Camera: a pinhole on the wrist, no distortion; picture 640 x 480 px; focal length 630.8 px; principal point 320.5 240.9 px. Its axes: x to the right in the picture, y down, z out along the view. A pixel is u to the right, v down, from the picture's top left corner.
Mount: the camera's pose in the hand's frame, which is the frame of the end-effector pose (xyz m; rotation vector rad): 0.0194 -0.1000 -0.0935 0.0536 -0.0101 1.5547
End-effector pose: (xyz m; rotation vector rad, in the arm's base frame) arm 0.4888 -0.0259 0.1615 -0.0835 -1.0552 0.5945
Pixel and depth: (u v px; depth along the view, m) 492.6 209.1 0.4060
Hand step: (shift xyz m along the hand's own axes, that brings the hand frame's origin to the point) 0.0528 -0.0062 0.3159
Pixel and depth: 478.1 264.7 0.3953
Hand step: 0.0169 -0.0172 0.3057
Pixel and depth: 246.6 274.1 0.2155
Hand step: 0.0136 -0.1339 0.1210
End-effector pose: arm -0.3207 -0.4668 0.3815 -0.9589 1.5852 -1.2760
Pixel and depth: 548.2 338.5 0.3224
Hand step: -0.0197 0.0039 0.2346
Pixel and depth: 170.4 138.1 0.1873
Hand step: 0.0543 -0.1526 0.0909
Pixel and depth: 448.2 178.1 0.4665
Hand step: 0.0802 -0.0254 0.3749
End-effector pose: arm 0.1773 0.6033 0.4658 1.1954 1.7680 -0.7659
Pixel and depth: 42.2 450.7 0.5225
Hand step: -0.1437 -0.3490 0.4239
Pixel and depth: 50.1 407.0 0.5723
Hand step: -0.1195 -0.3662 0.4724
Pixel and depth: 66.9 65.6 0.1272
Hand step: 0.0574 -0.1568 0.0305
